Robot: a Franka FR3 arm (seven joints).
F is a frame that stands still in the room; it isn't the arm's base.
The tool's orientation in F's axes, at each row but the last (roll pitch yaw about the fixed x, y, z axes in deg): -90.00, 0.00, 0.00; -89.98, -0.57, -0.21; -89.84, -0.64, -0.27; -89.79, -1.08, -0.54; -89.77, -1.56, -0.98; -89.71, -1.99, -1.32; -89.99, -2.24, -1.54
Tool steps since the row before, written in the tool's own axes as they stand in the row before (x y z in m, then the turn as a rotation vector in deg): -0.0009, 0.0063, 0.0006, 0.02, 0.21, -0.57; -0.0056, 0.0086, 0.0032, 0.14, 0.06, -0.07; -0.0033, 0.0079, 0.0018, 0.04, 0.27, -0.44; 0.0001, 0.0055, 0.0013, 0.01, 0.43, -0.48; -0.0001, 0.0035, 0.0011, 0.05, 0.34, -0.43; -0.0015, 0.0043, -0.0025, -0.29, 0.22, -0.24; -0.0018, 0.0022, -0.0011, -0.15, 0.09, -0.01
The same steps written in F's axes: -0.0009, 0.0006, -0.0063, 0.02, -0.57, -0.21; -0.0055, 0.0032, -0.0087, 0.14, -0.07, -0.06; -0.0032, 0.0018, -0.0079, 0.04, -0.44, -0.27; 0.0002, 0.0013, -0.0055, 0.01, -0.48, -0.43; 0.0000, 0.0011, -0.0035, 0.05, -0.43, -0.34; -0.0014, -0.0024, -0.0044, -0.29, -0.23, -0.23; -0.0017, -0.0011, -0.0023, -0.15, -0.01, -0.10
